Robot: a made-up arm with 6 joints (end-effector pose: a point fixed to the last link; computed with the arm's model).
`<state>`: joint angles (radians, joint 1 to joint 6).
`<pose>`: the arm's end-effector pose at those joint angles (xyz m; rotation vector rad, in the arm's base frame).
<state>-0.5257 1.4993 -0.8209 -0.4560 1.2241 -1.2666</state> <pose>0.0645 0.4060 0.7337 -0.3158 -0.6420 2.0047</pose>
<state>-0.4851 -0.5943 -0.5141 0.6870 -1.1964 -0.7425</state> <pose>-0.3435 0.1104 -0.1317 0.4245 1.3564 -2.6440</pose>
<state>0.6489 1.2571 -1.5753 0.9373 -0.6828 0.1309</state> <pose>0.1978 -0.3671 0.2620 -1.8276 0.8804 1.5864</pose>
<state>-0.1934 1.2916 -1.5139 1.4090 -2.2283 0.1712</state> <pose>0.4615 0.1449 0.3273 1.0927 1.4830 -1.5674</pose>
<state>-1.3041 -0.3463 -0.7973 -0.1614 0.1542 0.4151</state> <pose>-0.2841 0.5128 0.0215 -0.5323 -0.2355 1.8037</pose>
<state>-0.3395 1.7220 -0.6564 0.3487 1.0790 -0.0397</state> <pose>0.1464 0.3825 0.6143 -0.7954 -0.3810 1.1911</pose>
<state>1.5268 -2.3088 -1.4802 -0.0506 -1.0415 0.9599</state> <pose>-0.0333 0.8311 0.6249 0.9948 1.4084 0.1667</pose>
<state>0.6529 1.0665 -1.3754 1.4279 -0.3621 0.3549</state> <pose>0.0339 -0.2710 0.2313 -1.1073 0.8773 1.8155</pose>
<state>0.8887 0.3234 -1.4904 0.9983 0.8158 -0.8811</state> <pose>-0.1771 -0.0439 0.2248 1.1393 2.1335 0.9219</pose>
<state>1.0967 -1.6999 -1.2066 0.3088 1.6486 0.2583</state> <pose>-0.3649 0.6782 0.3779 -1.3487 -1.9833 0.5125</pose>
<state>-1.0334 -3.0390 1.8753 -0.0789 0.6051 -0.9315</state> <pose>-0.0026 -0.2971 0.6381 1.8726 0.2417 -0.0740</pose>
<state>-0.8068 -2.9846 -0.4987 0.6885 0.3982 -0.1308</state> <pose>-0.2406 -0.0198 0.8686 -1.8507 -1.7833 -0.5039</pose>
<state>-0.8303 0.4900 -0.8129 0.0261 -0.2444 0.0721</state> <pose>0.1286 0.5449 0.1711 -1.0098 -0.8778 1.5771</pose>
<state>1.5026 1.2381 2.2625 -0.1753 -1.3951 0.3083</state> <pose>-0.0211 -0.0385 0.7778 -0.2057 -1.9303 0.3584</pose>
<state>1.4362 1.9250 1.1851 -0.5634 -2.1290 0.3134</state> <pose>0.2878 0.2150 0.5729 -1.6540 -2.4549 0.9263</pose>
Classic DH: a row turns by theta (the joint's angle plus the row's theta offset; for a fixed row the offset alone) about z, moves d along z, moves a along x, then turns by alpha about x. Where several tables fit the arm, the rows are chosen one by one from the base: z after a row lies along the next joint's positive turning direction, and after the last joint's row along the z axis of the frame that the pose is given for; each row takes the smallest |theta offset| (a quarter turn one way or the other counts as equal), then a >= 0, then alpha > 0; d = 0 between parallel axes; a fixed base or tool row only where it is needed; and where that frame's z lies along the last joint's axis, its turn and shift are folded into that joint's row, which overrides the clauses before.
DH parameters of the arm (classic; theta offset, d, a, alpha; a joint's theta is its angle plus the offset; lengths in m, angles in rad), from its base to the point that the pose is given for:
base (fixed): 0.9549 0.633 -0.0292 -2.4205
joint 1: 1.1733 0.1949 -0.0228 -2.0426
joint 2: -0.9093 0.0525 0.398 -1.5889
joint 3: -1.2669 0.212 -0.082 1.1794
joint 4: -1.5611 0.0258 0.009 1.8586
joint 5: -0.3831 0.1128 0.077 1.4975
joint 6: 1.0229 0 0.183 3.1416
tool (fixed): -0.6654 -0.034 0 0

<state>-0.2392 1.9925 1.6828 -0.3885 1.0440 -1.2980</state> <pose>0.0624 -0.2522 0.7008 0.4494 0.2714 -1.7028</pose>
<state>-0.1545 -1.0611 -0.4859 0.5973 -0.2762 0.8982</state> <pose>-0.5351 0.2425 0.2143 0.4627 0.6548 1.2672</pose>
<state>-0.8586 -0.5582 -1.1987 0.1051 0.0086 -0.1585</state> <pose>-0.3550 0.1452 -0.1115 -0.8601 0.6725 2.3927</pose>
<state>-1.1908 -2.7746 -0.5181 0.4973 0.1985 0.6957</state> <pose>-0.5066 -0.2106 0.7701 -0.3959 -2.6172 -1.5466</pose>
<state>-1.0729 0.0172 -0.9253 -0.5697 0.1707 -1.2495</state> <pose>-0.1250 0.4408 0.0909 -0.8289 0.2906 2.5885</pose>
